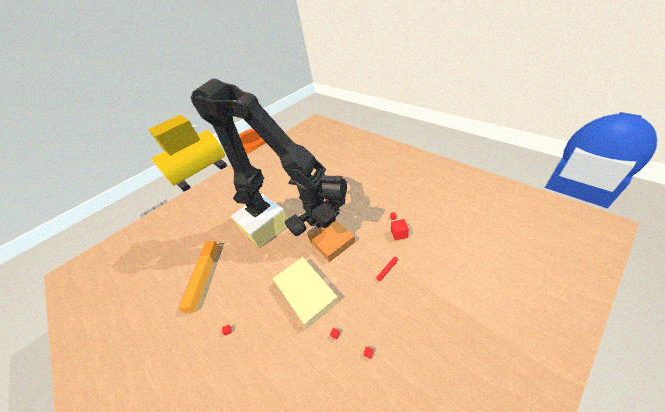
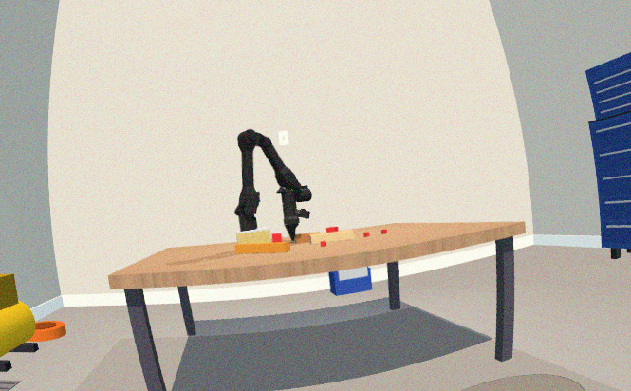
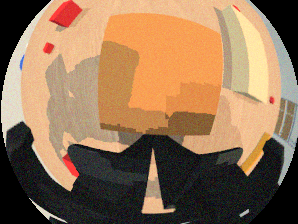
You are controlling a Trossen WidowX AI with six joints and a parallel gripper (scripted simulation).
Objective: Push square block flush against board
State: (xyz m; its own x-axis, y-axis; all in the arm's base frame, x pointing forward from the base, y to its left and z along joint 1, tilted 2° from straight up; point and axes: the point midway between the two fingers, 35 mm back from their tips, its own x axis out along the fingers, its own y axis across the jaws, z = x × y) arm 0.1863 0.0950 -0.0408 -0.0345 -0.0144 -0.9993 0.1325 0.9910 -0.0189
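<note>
The orange square block is 6 cm ahead of my gripper tip, 1 cm to the right of it and 1 cm above it. From my gripper tip the other things lie so: long orange bar (17 cm behind, 35 cm to the right, 1 cm above); then red strip (25 cm ahead, 2 cm to the left); then pale yellow board (12 cm ahead, 17 cm to the right, 1 cm above).
</note>
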